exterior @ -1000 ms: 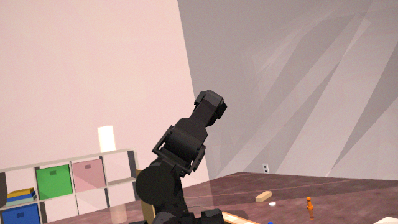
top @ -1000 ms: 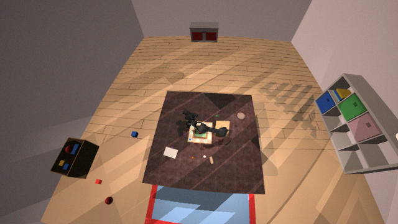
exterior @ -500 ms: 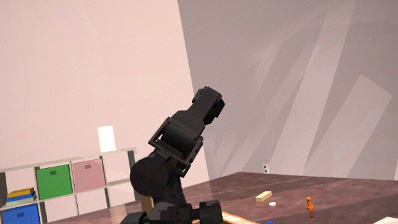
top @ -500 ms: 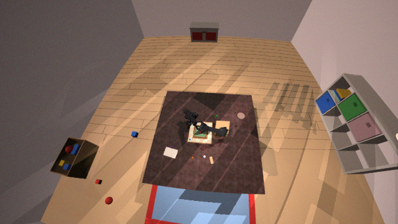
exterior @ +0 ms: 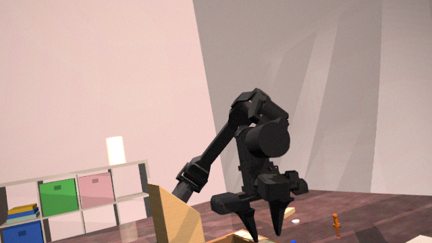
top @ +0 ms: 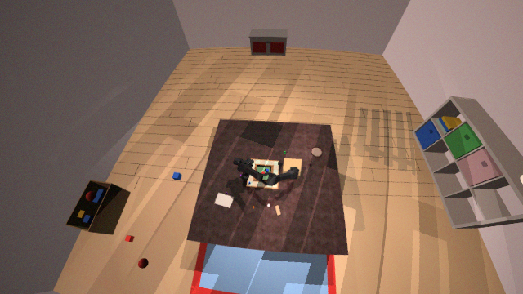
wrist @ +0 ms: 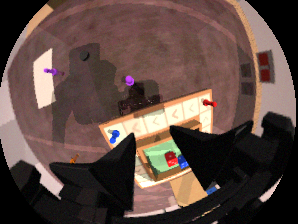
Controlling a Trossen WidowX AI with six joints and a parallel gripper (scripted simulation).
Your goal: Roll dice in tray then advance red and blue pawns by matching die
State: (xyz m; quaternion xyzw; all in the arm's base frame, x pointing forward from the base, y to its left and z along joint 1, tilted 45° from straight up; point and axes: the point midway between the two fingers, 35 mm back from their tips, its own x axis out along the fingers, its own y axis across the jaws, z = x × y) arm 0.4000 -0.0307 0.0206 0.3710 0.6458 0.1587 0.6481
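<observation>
Now: the blue pawn 7 cm to the left of my gripper tip, 5 cm below it and 1 cm behind it. Also, from my gripper tip: green tray: 13 cm behind, 7 cm below, 2 cm to the right; red pawn: 15 cm to the right, 5 cm below, 3 cm behind; orange pawn: 29 cm to the left, 6 cm below, 4 cm behind.
</observation>
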